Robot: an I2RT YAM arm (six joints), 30 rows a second.
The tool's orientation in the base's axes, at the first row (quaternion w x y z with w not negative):
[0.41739, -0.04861, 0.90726, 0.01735]
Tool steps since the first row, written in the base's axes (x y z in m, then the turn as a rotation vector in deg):
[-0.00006, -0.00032, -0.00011, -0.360, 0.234, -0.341]
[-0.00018, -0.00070, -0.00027, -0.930, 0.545, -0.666]
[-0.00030, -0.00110, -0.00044, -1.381, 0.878, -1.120]
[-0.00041, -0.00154, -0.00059, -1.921, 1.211, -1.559]
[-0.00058, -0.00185, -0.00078, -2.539, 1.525, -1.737]
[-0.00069, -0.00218, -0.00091, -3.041, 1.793, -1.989]
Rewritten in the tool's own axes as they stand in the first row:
[0.00015, -0.00031, 0.00000, 0.474, 0.273, -0.033]
[0.00037, -0.00068, -0.00001, 1.067, 0.644, -0.230]
[0.00061, -0.00106, -0.00002, 1.679, 1.025, -0.251]
[0.00083, -0.00148, -0.00004, 2.337, 1.416, -0.350]
[0.00110, -0.00177, -0.00006, 2.848, 1.793, -0.678]
[0.00130, -0.00209, -0.00009, 3.345, 2.114, -0.874]

